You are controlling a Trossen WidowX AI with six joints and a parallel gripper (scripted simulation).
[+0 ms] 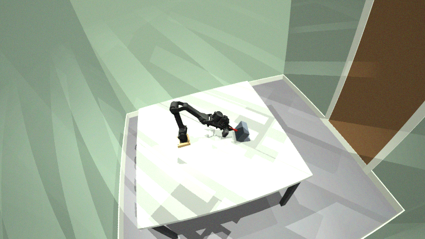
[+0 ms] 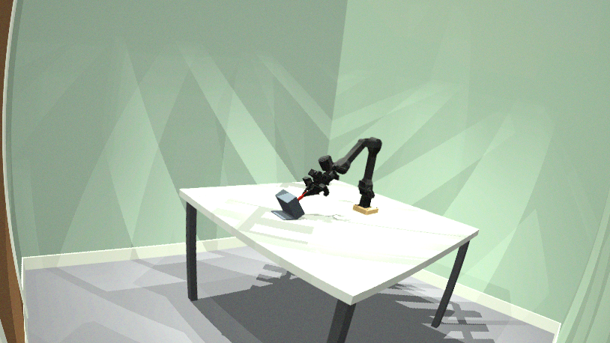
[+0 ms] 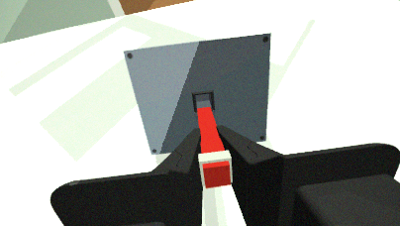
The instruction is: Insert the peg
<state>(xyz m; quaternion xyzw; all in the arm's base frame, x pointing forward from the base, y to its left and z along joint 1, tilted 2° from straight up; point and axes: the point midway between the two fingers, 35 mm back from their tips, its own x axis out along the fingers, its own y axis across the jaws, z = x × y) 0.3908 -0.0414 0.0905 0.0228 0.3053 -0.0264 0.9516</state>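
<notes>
Right now the sloped panel is 70 mm ahead of my gripper tip, 40 mm below it and 10 mm to the right of it. Also, from my gripper tip: red square peg: 10 mm behind, 10 mm above.
</notes>
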